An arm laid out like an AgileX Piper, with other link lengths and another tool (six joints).
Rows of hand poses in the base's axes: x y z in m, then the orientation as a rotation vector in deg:
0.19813 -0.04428 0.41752 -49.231 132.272 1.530
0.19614 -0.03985 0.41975 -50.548 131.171 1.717
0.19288 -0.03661 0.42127 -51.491 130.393 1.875
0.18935 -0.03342 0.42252 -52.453 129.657 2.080
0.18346 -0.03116 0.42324 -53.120 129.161 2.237
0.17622 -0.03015 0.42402 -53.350 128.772 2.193
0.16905 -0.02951 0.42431 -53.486 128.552 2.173
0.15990 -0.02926 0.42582 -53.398 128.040 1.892
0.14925 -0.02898 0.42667 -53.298 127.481 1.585
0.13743 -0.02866 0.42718 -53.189 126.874 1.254
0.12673 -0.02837 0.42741 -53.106 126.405 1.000
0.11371 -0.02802 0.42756 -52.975 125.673 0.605
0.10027 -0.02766 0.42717 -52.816 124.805 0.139
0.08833 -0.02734 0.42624 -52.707 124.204 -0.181
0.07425 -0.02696 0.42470 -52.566 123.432 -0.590
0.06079 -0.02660 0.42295 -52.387 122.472 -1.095
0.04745 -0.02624 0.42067 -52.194 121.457 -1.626
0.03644 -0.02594 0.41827 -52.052 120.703 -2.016
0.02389 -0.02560 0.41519 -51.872 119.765 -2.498
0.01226 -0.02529 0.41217 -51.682 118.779 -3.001
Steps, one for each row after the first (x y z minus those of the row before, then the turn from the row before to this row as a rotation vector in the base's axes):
-0.00199 0.00443 0.00223 -0.055 -0.636 1.214
-0.00326 0.00324 0.00152 -0.030 -0.432 0.876
-0.00353 0.00319 0.00125 -0.019 -0.370 0.893
-0.00589 0.00226 0.00072 -0.009 -0.235 0.621
-0.00724 0.00101 0.00078 -0.010 -0.303 0.246
-0.00717 0.00064 0.00029 -0.005 -0.168 0.145
-0.00915 0.00025 0.00151 -0.015 -0.559 0.002
-0.01065 0.00028 0.00085 -0.016 -0.612 0.000
-0.01182 0.00032 0.00051 -0.017 -0.664 0.000
-0.01070 0.00029 0.00023 -0.014 -0.512 0.001
-0.01302 0.00035 0.00015 -0.022 -0.799 0.002
-0.01344 0.00036 -0.00039 -0.025 -0.947 0.000
-0.01194 0.00032 -0.00093 -0.018 -0.655 0.002
-0.01408 0.00038 -0.00154 -0.023 -0.841 0.002
-0.01346 0.00036 -0.00175 -0.028 -1.045 0.001
-0.01334 0.00036 -0.00228 -0.030 -1.105 0.000
-0.01101 0.00030 -0.00240 -0.022 -0.819 0.002
-0.01255 0.00034 -0.00308 -0.027 -1.018 0.001
-0.01163 0.00031 -0.00302 -0.029 -1.070 0.002

